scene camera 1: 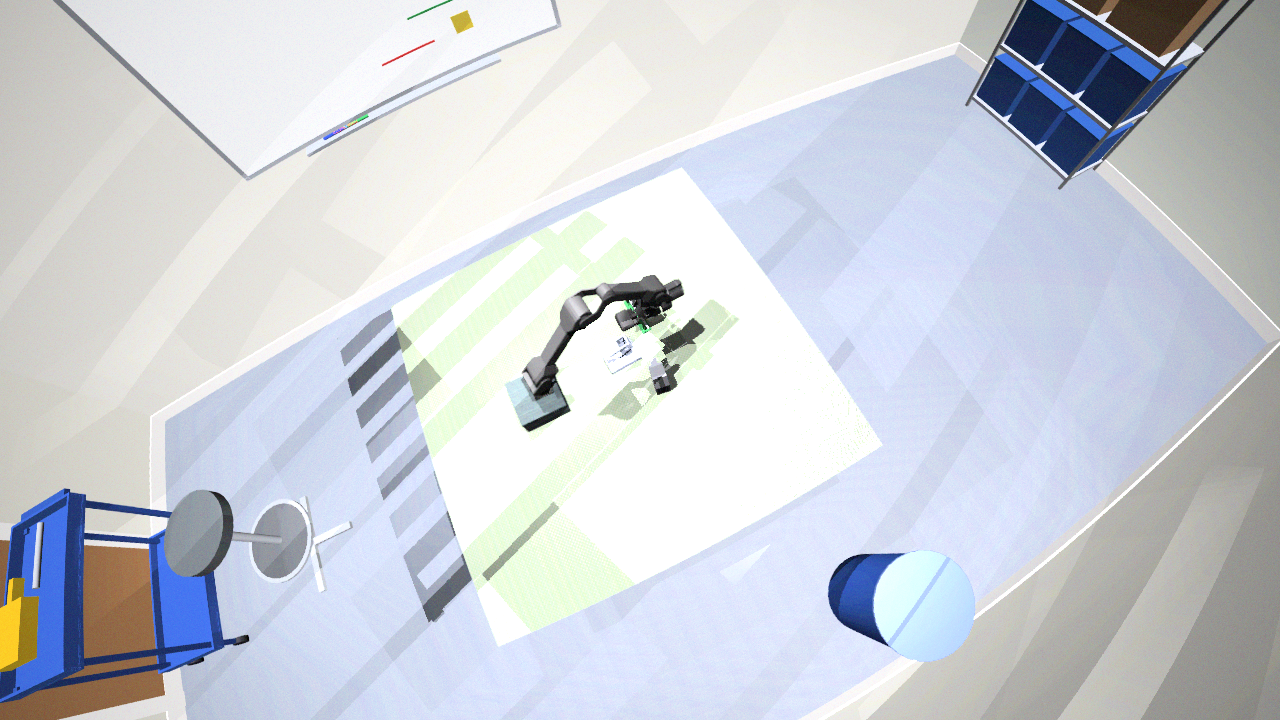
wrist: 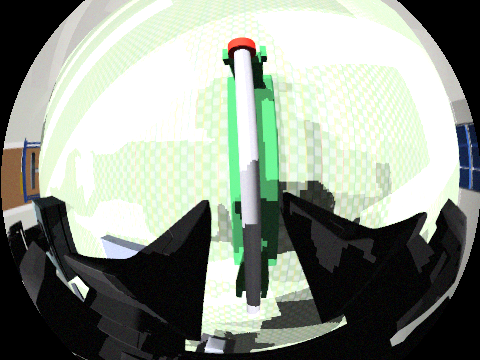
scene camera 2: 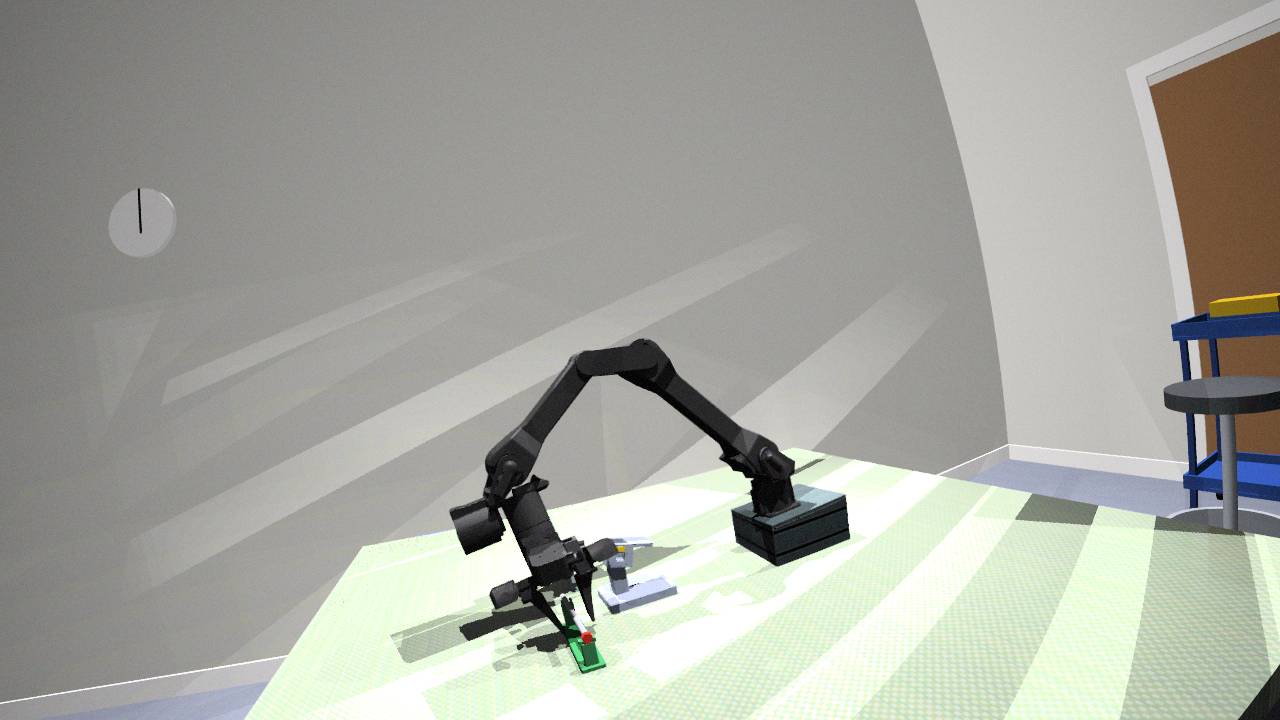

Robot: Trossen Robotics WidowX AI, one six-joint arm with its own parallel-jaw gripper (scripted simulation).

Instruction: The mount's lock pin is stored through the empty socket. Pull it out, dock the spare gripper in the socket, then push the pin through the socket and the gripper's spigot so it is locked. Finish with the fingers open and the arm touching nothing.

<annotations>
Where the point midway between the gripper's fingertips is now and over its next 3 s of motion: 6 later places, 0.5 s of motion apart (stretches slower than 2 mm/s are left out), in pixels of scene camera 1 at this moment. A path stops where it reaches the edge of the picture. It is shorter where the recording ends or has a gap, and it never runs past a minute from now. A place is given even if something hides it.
My gripper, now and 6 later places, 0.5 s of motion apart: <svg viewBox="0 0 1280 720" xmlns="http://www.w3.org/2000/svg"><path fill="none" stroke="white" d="M638 317L634 318L629 317L625 315L622 313L620 304L636 322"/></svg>
</annotations>
